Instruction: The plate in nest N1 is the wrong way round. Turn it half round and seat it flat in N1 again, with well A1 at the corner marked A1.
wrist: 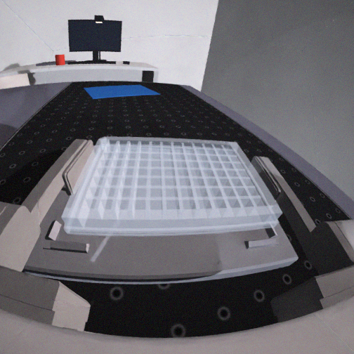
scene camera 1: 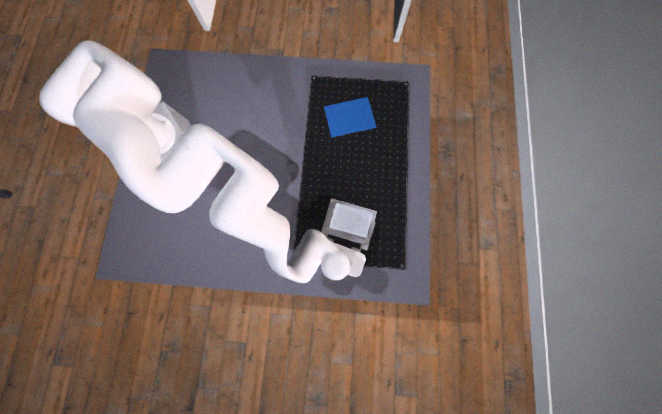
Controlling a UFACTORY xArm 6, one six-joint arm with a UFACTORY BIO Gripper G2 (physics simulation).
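The clear, pale well plate [scene camera 1: 352, 219] [wrist: 170, 182] lies roughly level between the fingers of my gripper [wrist: 174, 172]. The gripper is shut on it, one finger at each short side. The grey nest N1 [wrist: 165, 256] is under the plate. In the wrist view its two near corner brackets and a broad near strip show in front of the plate's near edge. The plate looks slightly above the nest and not down inside the brackets; the exact gap is hard to tell. The far brackets are hidden. No A1 lettering can be read on plate or nest.
A black perforated board [scene camera 1: 357, 165] [wrist: 170, 117] lies under the nest on a grey mat [scene camera 1: 200, 260]. A blue rectangle [scene camera 1: 350, 117] [wrist: 121, 91] lies at the board's far end. A desk with a monitor [wrist: 95, 36] and a red cup [wrist: 60, 60] stands beyond.
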